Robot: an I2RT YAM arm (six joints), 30 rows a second.
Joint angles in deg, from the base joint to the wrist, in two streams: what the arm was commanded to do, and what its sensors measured. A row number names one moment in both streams.
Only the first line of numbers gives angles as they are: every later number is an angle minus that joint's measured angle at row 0.
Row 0, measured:
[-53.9, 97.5, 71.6, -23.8, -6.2, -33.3]
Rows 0 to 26, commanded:
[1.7, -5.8, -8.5, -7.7, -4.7, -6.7]
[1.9, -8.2, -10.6, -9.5, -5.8, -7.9]
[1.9, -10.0, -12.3, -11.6, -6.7, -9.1]
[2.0, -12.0, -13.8, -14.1, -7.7, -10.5]
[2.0, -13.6, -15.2, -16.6, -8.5, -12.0]
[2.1, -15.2, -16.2, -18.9, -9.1, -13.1]
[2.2, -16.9, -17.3, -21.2, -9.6, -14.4]
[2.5, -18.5, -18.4, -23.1, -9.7, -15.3]
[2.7, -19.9, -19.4, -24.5, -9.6, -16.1]
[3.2, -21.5, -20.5, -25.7, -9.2, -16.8]
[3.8, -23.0, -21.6, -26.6, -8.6, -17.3]
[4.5, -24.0, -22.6, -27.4, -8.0, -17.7]
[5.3, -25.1, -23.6, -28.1, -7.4, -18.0]
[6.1, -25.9, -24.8, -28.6, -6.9, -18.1]
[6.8, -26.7, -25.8, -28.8, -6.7, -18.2]
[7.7, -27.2, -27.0, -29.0, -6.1, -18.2]
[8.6, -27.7, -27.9, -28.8, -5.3, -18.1]
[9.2, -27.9, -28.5, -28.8, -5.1, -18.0]
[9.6, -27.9, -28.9, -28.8, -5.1, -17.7]
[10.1, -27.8, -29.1, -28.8, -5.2, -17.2]
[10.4, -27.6, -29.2, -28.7, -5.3, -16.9]
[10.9, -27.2, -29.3, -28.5, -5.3, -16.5]
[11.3, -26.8, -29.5, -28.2, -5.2, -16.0]
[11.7, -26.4, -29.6, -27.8, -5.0, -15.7]
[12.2, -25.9, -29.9, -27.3, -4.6, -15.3]
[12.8, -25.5, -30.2, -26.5, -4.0, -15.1]
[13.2, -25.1, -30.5, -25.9, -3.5, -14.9]
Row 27, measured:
[12.1, -26.2, -29.4, -27.2, -4.7, -15.3]
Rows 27 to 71, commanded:
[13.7, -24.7, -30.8, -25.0, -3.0, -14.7]
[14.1, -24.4, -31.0, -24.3, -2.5, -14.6]
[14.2, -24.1, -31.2, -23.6, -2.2, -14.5]
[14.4, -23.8, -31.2, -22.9, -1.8, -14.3]
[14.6, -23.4, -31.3, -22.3, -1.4, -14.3]
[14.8, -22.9, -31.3, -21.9, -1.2, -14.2]
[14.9, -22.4, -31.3, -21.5, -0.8, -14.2]
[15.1, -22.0, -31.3, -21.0, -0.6, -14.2]
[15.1, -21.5, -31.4, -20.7, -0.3, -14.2]
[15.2, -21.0, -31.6, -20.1, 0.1, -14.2]
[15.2, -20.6, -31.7, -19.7, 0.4, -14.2]
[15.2, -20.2, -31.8, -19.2, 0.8, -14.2]
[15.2, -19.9, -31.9, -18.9, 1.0, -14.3]
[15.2, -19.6, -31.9, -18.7, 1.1, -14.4]
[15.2, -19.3, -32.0, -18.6, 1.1, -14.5]
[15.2, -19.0, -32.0, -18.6, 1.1, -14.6]
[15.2, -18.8, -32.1, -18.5, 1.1, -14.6]
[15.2, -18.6, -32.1, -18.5, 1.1, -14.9]
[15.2, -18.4, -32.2, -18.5, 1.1, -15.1]
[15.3, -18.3, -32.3, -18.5, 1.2, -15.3]
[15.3, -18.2, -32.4, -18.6, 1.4, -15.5]
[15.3, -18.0, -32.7, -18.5, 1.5, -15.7]
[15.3, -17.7, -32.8, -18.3, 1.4, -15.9]
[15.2, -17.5, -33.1, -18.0, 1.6, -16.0]
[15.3, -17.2, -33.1, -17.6, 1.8, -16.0]
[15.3, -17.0, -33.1, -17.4, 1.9, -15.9]
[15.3, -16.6, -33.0, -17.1, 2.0, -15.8]
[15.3, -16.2, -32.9, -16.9, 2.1, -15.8]
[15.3, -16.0, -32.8, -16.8, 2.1, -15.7]
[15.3, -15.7, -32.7, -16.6, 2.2, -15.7]
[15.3, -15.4, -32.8, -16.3, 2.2, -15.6]
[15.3, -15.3, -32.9, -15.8, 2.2, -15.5]
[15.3, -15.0, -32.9, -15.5, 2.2, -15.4]
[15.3, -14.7, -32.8, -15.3, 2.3, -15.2]
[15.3, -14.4, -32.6, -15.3, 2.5, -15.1]
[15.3, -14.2, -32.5, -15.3, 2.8, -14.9]
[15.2, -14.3, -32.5, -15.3, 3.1, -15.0]
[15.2, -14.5, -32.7, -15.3, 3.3, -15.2]
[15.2, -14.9, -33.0, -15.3, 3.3, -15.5]
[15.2, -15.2, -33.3, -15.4, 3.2, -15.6]
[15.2, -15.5, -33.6, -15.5, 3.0, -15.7]
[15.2, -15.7, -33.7, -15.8, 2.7, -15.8]
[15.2, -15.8, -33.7, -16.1, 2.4, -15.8]
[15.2, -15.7, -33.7, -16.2, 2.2, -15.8]
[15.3, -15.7, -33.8, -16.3, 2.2, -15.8]
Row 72, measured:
[14.9, -16.4, -31.8, -16.9, 1.4, -14.5]
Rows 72 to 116, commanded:
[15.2, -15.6, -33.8, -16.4, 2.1, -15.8]
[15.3, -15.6, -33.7, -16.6, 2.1, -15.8]
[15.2, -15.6, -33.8, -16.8, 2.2, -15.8]
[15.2, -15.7, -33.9, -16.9, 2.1, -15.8]
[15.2, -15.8, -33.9, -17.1, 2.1, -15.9]
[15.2, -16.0, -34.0, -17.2, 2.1, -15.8]
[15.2, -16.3, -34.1, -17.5, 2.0, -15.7]
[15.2, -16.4, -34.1, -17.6, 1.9, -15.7]
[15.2, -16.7, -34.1, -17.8, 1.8, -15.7]
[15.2, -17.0, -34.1, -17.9, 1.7, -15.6]
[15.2, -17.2, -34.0, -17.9, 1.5, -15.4]
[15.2, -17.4, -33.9, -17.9, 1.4, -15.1]
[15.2, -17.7, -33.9, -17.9, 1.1, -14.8]
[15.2, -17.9, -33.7, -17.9, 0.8, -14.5]
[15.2, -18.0, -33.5, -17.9, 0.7, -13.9]
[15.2, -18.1, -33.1, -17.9, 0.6, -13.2]
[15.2, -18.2, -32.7, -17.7, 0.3, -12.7]
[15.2, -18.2, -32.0, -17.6, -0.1, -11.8]
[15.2, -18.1, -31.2, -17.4, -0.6, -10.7]
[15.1, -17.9, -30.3, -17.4, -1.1, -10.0]
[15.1, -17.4, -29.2, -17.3, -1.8, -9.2]
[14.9, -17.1, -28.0, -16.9, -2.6, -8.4]
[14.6, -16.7, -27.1, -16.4, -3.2, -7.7]
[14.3, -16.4, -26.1, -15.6, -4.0, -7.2]
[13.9, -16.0, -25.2, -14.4, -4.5, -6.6]
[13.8, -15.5, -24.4, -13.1, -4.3, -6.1]
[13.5, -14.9, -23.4, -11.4, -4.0, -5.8]
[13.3, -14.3, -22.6, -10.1, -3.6, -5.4]
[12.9, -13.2, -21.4, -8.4, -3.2, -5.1]
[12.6, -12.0, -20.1, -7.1, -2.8, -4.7]
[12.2, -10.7, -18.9, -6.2, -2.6, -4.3]
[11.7, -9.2, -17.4, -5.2, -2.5, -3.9]
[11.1, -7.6, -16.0, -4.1, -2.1, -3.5]
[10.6, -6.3, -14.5, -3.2, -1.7, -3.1]
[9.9, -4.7, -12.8, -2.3, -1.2, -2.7]
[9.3, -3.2, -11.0, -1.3, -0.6, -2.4]
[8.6, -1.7, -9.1, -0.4, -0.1, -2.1]
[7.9, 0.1, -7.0, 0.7, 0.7, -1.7]
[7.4, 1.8, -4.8, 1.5, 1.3, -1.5]
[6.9, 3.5, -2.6, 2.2, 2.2, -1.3]
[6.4, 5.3, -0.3, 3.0, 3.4, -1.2]
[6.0, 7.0, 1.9, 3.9, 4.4, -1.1]
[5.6, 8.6, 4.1, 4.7, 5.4, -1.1]
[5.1, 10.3, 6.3, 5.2, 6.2, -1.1]
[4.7, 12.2, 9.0, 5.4, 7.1, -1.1]
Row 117, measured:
[5.7, 8.9, 3.8, 1.4, 3.5, -2.2]
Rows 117 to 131, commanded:
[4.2, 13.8, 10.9, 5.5, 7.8, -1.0]
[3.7, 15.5, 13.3, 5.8, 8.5, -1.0]
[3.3, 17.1, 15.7, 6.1, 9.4, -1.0]
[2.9, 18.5, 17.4, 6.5, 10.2, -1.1]
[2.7, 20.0, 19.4, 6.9, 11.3, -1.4]
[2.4, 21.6, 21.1, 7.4, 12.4, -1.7]
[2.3, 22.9, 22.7, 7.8, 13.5, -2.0]
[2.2, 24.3, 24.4, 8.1, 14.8, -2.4]
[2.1, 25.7, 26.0, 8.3, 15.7, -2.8]
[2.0, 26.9, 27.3, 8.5, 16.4, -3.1]
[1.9, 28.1, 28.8, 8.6, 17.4, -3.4]
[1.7, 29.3, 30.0, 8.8, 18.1, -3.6]
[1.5, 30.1, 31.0, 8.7, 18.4, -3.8]
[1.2, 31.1, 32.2, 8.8, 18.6, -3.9]
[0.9, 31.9, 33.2, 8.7, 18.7, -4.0]
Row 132, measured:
[1.7, 30.2, 30.2, 7.5, 16.0, -2.9]
